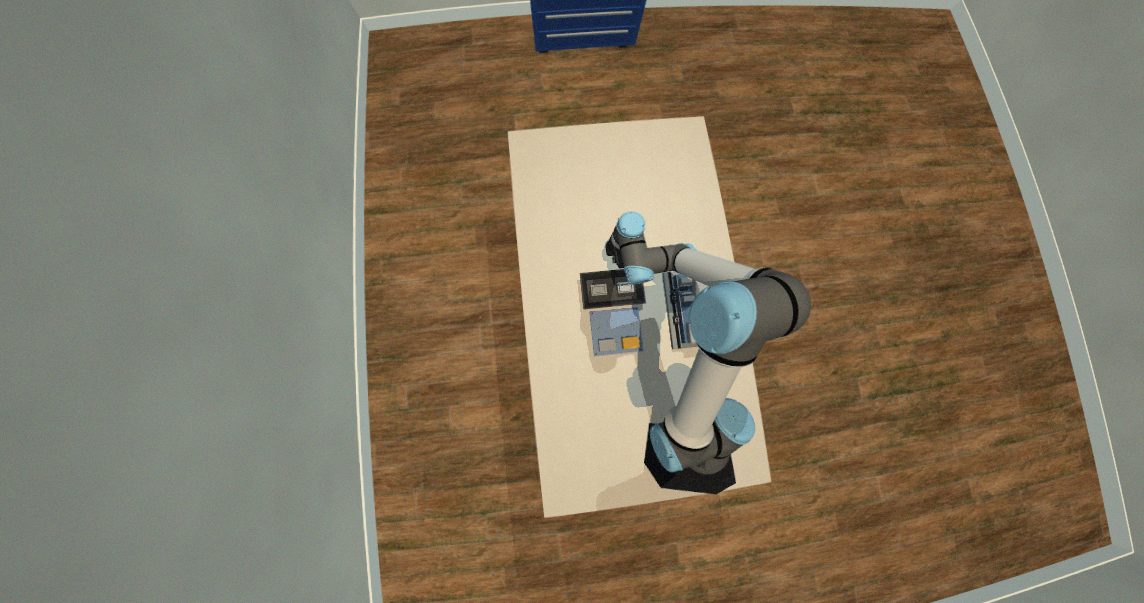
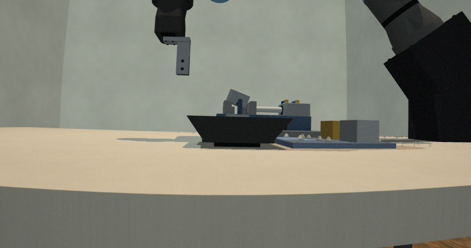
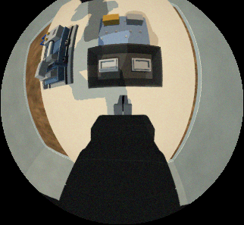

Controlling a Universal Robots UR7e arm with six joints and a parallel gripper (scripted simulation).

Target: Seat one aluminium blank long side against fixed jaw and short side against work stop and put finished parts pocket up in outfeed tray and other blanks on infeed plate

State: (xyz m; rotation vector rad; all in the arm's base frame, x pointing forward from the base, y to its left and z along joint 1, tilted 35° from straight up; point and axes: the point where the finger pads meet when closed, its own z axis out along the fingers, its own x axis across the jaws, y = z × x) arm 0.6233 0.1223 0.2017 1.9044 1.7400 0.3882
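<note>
The vise lies 260 mm to the right of my hand, 240 mm behind it and 90 mm below it. The rest, counted from my hand: hose end block 330 mm behind, 250 mm to the right, 60 mm below; then brass blank 300 mm behind, 110 mm below, 10 mm to the left.
</note>
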